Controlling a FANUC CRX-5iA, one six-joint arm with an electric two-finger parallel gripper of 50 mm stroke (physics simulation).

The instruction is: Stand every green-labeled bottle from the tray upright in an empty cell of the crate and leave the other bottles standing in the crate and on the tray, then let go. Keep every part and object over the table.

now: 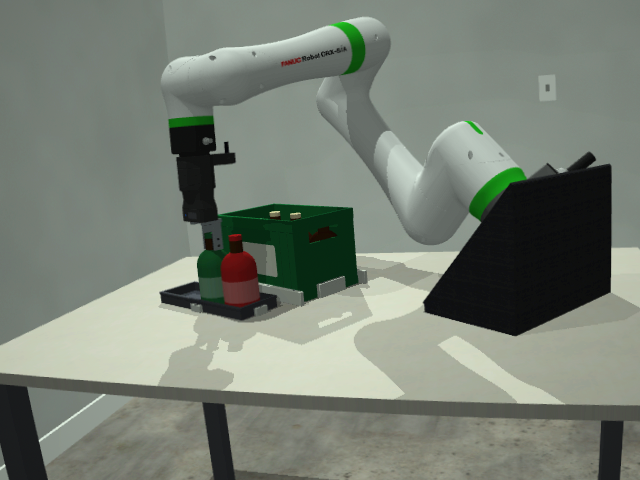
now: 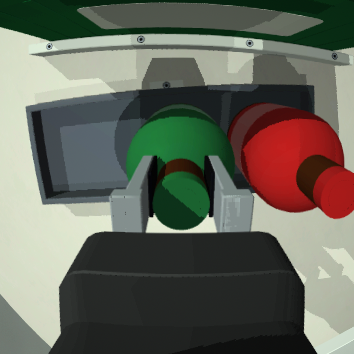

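Pixels of known places: gripper, fingertip midpoint: (image 1: pixel 213 249) (image 2: pixel 180 173); arm's base at its link origin: (image 1: pixel 525 225).
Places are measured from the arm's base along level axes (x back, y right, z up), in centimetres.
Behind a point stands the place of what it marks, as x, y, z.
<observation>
A green bottle (image 1: pixel 209 273) {-62.9, 9.8, -7.0} (image 2: pixel 175 135) {-61.1, 15.5, -3.2} with a brown neck and green cap stands upright in the dark tray (image 1: pixel 178 305) {-71.9, 14.6, -14.8} (image 2: pixel 35 155) {-73.6, 22.6, -12.5}. My gripper (image 1: pixel 210 241) {-62.3, 13.7, -2.6} (image 2: pixel 180 173) {-62.3, 13.7, -2.6} points down and is shut on its neck, one finger on each side. A red bottle (image 1: pixel 239 268) {-55.5, 4.7, -5.2} (image 2: pixel 290 155) {-56.8, 10.1, -2.8} stands upright in the tray right beside it. The green crate (image 1: pixel 325 266) {-38.9, 16.8, -8.9} (image 2: pixel 340 25) {-48.4, 13.9, -3.3} stands behind the tray. Two pale bottle caps (image 1: pixel 275 213) {-50.8, 34.6, 1.0} (image 1: pixel 295 215) {-45.4, 28.9, 1.0} show above its rim. The crate's cells and the labels of the bottles inside are hidden.
Light brackets (image 1: pixel 330 287) {-38.2, 15.8, -13.5} (image 2: pixel 195 41) {-55.3, 19.4, -12.0} run along the crate's foot. Small clips (image 1: pixel 261 310) {-52.0, 4.8, -14.2} hold the tray's edge. The black wedge-shaped robot base (image 1: pixel 542 258) {-1.1, -13.2, -3.4} stands on the right of the table (image 1: pixel 289 372) {-44.0, -26.0, -15.0}. The arm reaches over from it above the crate side.
</observation>
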